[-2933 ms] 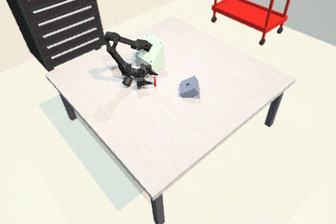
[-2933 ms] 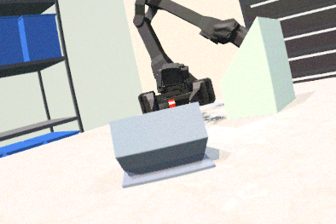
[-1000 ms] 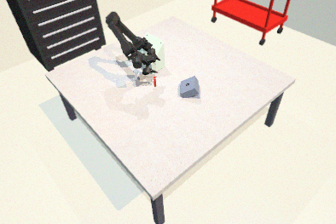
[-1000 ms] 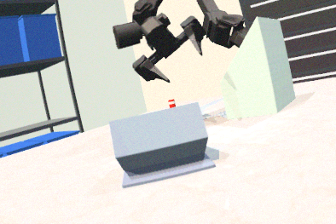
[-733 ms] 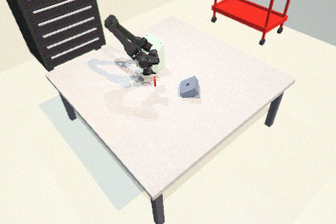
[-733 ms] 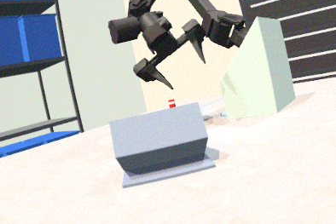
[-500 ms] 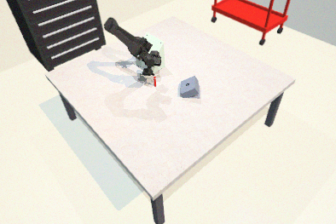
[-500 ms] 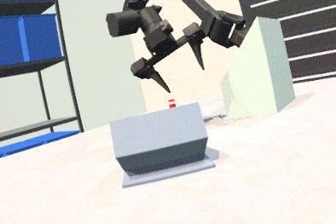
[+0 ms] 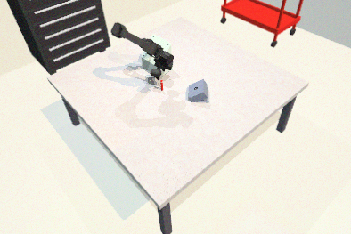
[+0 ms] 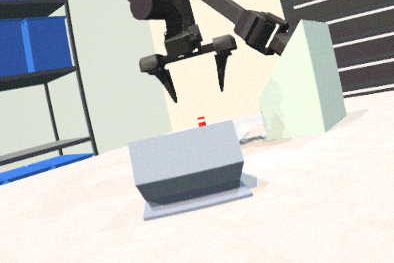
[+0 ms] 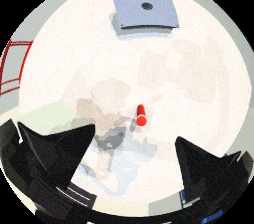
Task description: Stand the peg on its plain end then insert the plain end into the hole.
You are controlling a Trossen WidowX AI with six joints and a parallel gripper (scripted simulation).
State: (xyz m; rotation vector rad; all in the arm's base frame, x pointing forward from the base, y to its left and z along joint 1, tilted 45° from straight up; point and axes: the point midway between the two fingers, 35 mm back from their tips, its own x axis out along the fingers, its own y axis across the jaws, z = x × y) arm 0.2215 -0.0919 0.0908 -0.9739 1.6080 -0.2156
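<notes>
My gripper tip is 60 mm above the red peg. From my gripper tip the other things lie so: sloped panel: 210 mm ahead, 130 mm to the left, 80 mm below.
</notes>
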